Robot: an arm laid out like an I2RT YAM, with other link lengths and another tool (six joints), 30 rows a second.
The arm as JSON. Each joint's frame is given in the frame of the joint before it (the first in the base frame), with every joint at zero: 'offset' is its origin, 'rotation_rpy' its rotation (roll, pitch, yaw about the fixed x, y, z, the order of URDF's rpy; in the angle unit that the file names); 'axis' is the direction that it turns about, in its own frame. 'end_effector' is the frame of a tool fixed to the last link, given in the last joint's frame.
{
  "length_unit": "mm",
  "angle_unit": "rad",
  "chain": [
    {
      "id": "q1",
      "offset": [
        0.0,
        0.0,
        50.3
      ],
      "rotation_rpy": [
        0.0,
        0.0,
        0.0
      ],
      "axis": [
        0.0,
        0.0,
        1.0
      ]
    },
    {
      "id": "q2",
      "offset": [
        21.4,
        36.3,
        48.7
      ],
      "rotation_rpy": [
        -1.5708,
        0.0,
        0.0
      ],
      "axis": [
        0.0,
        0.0,
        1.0
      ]
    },
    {
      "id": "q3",
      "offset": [
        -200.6,
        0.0,
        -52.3
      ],
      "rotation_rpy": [
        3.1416,
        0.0,
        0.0
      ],
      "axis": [
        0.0,
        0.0,
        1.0
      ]
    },
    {
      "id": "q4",
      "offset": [
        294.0,
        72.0,
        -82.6
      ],
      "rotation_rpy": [
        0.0,
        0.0,
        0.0
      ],
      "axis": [
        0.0,
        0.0,
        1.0
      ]
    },
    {
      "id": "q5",
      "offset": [
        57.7,
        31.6,
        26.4
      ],
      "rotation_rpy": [
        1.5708,
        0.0,
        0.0
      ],
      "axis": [
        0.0,
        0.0,
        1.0
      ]
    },
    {
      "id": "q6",
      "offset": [
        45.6,
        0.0,
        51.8
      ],
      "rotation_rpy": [
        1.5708,
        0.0,
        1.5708
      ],
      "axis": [
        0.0,
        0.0,
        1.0
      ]
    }
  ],
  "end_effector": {
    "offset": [
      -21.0,
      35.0,
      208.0
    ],
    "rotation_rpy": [
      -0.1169,
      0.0,
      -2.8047
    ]
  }
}
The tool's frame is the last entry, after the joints.
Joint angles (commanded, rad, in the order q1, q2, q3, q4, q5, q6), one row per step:
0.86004 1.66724 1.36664 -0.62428 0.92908 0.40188
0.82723 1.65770 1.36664 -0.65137 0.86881 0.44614
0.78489 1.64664 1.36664 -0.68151 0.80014 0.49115
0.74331 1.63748 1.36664 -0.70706 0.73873 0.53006
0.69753 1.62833 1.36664 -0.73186 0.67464 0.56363
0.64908 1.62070 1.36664 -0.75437 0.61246 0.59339
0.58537 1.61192 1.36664 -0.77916 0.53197 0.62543
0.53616 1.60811 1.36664 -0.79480 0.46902 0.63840
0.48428 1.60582 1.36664 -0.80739 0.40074 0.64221
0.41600 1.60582 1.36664 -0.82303 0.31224 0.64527
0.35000 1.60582 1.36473 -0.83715 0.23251 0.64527
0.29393 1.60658 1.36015 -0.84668 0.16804 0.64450
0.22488 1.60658 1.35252 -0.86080 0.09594 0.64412
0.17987 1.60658 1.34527 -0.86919 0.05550 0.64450
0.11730 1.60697 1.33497 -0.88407 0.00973 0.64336
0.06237 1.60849 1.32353 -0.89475 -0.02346 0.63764
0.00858 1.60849 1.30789 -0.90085 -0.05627 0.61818
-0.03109 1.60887 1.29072 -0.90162 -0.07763 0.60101
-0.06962 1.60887 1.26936 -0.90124 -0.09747 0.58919
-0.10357 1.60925 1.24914 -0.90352 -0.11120 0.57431
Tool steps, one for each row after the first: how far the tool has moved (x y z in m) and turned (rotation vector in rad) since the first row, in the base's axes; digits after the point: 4 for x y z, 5 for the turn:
0.0009 -0.0036 -0.0072 0.05587 0.03706 -0.01910
0.0022 -0.0096 -0.0147 0.11713 0.08000 -0.04629
0.0034 -0.0162 -0.0211 0.17282 0.11779 -0.07620
0.0047 -0.0237 -0.0270 0.22798 0.15706 -0.10806
0.0063 -0.0322 -0.0326 0.28151 0.19425 -0.14318
0.0082 -0.0428 -0.0386 0.35064 0.23963 -0.18728
0.0094 -0.0504 -0.0435 0.39812 0.27596 -0.21454
0.0106 -0.0574 -0.0483 0.44563 0.31428 -0.23571
0.0117 -0.0665 -0.0542 0.50850 0.36296 -0.26334
0.0126 -0.0763 -0.0589 0.56698 0.40468 -0.29085
0.0130 -0.0851 -0.0630 0.61640 0.43690 -0.31534
0.0127 -0.0976 -0.0675 0.67494 0.47233 -0.35046
0.0122 -0.1071 -0.0706 0.71047 0.49146 -0.37760
0.0106 -0.1227 -0.0751 0.75258 0.51472 -0.42095
0.0087 -0.1377 -0.0800 0.78341 0.53229 -0.45935
0.0059 -0.1520 -0.0854 0.80769 0.54976 -0.48482
0.0027 -0.1630 -0.0912 0.82266 0.56331 -0.50347
-0.0017 -0.1733 -0.0981 0.84015 0.57749 -0.52700
-0.0074 -0.1830 -0.1050 0.85033 0.59326 -0.54782

